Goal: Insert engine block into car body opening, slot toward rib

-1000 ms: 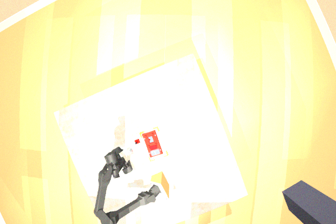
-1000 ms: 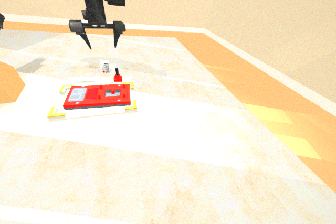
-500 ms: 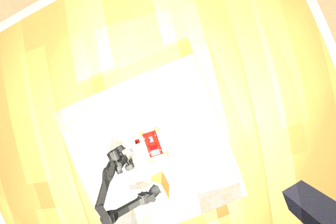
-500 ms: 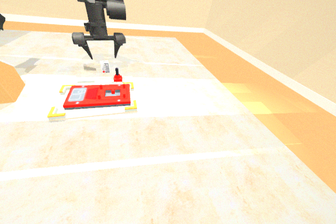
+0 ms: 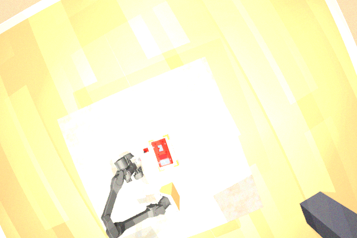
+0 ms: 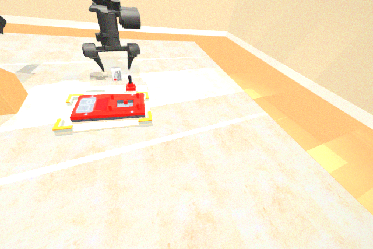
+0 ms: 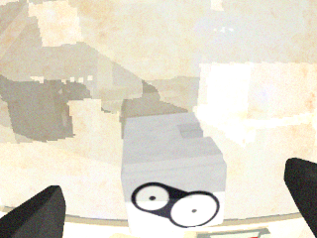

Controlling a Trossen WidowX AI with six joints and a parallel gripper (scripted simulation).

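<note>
Now: the engine block 2 cm below my gripper tip.
</note>
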